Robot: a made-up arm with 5 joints. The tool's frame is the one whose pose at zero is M. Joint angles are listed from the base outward.
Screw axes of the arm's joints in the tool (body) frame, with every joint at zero. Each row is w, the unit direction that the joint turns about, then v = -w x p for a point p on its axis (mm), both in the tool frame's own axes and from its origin. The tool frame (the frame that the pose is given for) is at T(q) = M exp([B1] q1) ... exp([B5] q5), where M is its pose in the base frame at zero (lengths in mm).
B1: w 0 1 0 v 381 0 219.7
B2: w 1 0 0 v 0 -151 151.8
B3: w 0 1 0 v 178.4 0 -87.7
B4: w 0 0 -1 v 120.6 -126.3 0
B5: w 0 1 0 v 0.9 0 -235
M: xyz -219.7 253.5 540.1 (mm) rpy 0 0 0 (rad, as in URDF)
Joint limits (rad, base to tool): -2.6..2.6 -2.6..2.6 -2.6..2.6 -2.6..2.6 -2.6..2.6
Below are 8 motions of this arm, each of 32 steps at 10 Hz.
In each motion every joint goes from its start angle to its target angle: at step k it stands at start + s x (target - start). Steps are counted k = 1, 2, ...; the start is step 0. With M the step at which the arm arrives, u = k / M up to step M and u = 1 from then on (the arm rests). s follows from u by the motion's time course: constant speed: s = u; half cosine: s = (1 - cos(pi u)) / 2; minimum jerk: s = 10 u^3 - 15 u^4 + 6 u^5.
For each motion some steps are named. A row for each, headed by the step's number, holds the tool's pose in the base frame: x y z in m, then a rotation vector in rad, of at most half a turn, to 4 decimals.
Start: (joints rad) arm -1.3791 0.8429 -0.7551 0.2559 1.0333
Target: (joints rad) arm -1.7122 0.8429 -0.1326 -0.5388 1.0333
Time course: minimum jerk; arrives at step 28
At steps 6, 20, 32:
6: -0.3532 0.2346 -0.0786 0.7726 -0.9250 0.6703
20: -0.2578 0.2495 -0.2438 -0.1286 -0.9746 0.8578
32: -0.2351 0.2426 -0.2716 -0.2978 -0.9772 0.8919

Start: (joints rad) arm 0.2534 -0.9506 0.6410 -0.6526 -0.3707
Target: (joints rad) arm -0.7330 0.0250 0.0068 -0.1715 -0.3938
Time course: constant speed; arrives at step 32
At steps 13, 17, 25, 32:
13: -0.2465 0.3752 0.4414 -0.4045 -0.0238 0.3801
17: -0.3001 0.3623 0.4435 -0.3433 -0.2612 0.3409
25: -0.4156 0.3189 0.4119 -0.1871 -0.7285 0.2559
32: -0.5098 0.2641 0.3392 -0.0040 -1.1192 0.1828

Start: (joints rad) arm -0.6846 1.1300 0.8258 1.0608 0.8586
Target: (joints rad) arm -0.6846 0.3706 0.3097 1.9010 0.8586
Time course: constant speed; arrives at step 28
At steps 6, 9, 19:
6: -0.3138 0.1883 0.1654 0.8143 1.2594 -0.2852
9: -0.3036 0.1751 0.1568 0.8662 1.2070 -0.4511
19: -0.2885 0.1207 0.1376 1.0520 0.9675 -0.9574

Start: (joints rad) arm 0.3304 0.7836 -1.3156 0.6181 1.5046
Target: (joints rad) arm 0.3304 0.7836 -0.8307 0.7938 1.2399
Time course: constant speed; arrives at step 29
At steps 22, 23, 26, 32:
22: -0.1494 0.2420 0.5302 1.4241 0.7379 -0.4269
23: -0.1490 0.2398 0.5298 1.4236 0.7494 -0.4358
26: -0.1476 0.2333 0.5284 1.4208 0.7840 -0.4628
32: -0.1462 0.2269 0.5266 1.4158 0.8189 -0.4904

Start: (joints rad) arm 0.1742 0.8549 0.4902 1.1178 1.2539
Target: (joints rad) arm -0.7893 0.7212 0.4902 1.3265 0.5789
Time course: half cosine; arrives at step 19
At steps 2, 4, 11, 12, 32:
2: -0.2377 0.2448 0.4494 1.0021 2.1109 -0.5556
4: -0.2522 0.2362 0.4203 0.9802 1.9955 -0.5599
11: -0.2861 0.1642 0.2462 0.8932 1.2227 -0.5986
12: -0.2848 0.1518 0.2245 0.8874 1.1054 -0.6062
32: -0.2730 0.1027 0.1540 0.8806 0.6571 -0.6396

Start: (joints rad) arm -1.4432 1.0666 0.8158 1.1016 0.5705
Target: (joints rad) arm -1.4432 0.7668 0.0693 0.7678 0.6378
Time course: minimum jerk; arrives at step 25
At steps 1, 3, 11, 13, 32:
1: -0.2236 0.1675 -0.0088 0.6580 0.3186 0.1141
3: -0.2244 0.1669 -0.0083 0.6649 0.3112 0.1164
11: -0.2503 0.1525 0.0003 0.8247 0.0818 0.1770
13: -0.2619 0.1483 0.0011 0.8729 -0.0225 0.1983
32: -0.2991 0.1438 -0.0060 0.9614 -0.3828 0.2499

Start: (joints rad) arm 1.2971 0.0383 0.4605 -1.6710 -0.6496
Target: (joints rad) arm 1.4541 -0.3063 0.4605 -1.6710 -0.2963
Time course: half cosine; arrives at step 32
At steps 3, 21, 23, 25, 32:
3: 0.4606 0.1891 0.6134 1.6414 0.8090 0.6120
21: 0.4242 0.2871 0.5713 1.4972 1.2918 0.8786
23: 0.4179 0.2953 0.5672 1.4792 1.3468 0.9094
25: 0.4123 0.3017 0.5639 1.4637 1.3935 0.9357
32: 0.4026 0.3111 0.5588 1.4376 1.4699 0.9791

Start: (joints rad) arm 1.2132 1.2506 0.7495 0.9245 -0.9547
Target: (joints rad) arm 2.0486 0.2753 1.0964 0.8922 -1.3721
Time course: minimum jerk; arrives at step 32
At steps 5, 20, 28, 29, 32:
5: 0.3551 -0.0499 0.2811 0.0480 1.3575 -0.8282
20: 0.4128 0.1339 0.0048 -0.5735 1.6522 -0.0435
28: 0.3428 0.2081 -0.0819 -0.6556 1.7503 0.3440
29: 0.3396 0.2106 -0.0842 -0.6568 1.7533 0.3579
32: 0.3371 0.2125 -0.0861 -0.6576 1.7558 0.3690

